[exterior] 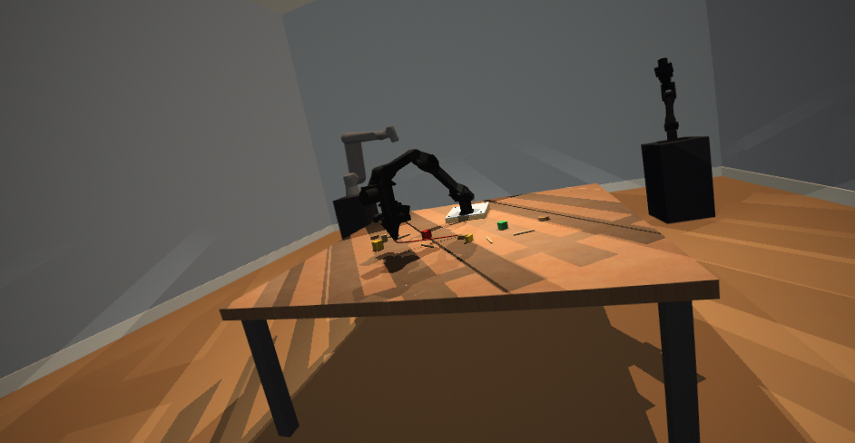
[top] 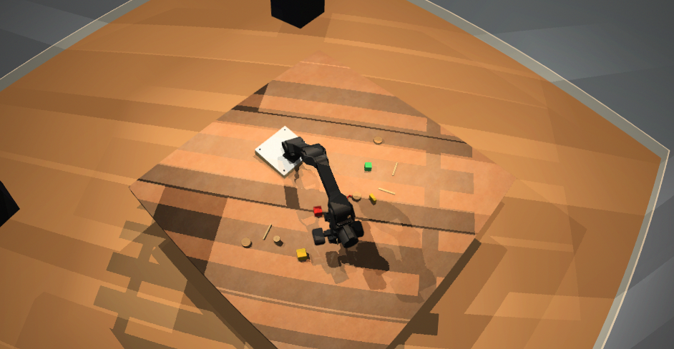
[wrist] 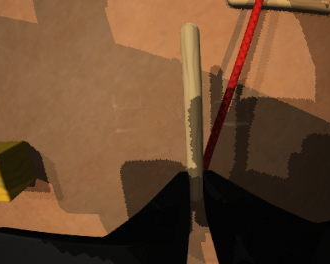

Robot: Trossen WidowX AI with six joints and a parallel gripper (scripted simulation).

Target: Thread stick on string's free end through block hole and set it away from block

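The red block lies 16 cm behind my gripper tip, 8 cm to the left of it and 3 cm below it. From my gripper tip the other things lie so: thin wooden stick: 1 cm to the left, 1 cm behind; then green cube: 40 cm to the left, 12 cm behind, 3 cm below; then round wooden button: 24 cm to the left, 7 cm behind, 4 cm below.
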